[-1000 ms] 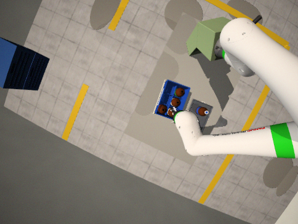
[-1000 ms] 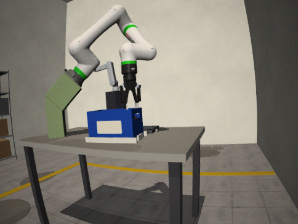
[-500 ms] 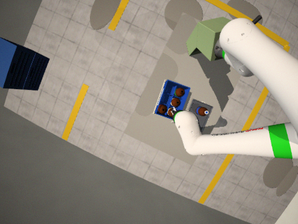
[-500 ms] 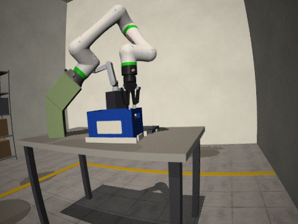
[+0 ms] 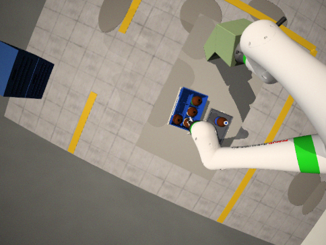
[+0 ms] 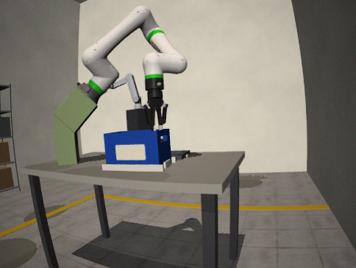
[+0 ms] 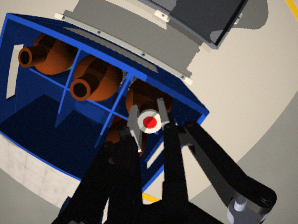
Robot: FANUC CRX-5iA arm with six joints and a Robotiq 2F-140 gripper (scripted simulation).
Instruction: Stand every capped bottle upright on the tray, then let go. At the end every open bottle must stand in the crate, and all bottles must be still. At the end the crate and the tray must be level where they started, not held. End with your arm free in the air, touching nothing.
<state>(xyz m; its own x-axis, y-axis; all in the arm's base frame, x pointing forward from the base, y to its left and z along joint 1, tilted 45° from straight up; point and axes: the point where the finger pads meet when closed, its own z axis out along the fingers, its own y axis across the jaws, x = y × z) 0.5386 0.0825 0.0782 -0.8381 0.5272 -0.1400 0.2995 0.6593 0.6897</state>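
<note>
Now: hand 8 cm to the left of the crate, 8 cm above it and 6 cm past it. The rest, counted from my hand: tray (20 cm to the left, 15 cm below, 14 cm behind); then bottle (19 cm behind, 18 cm to the left, 8 cm below).
</note>
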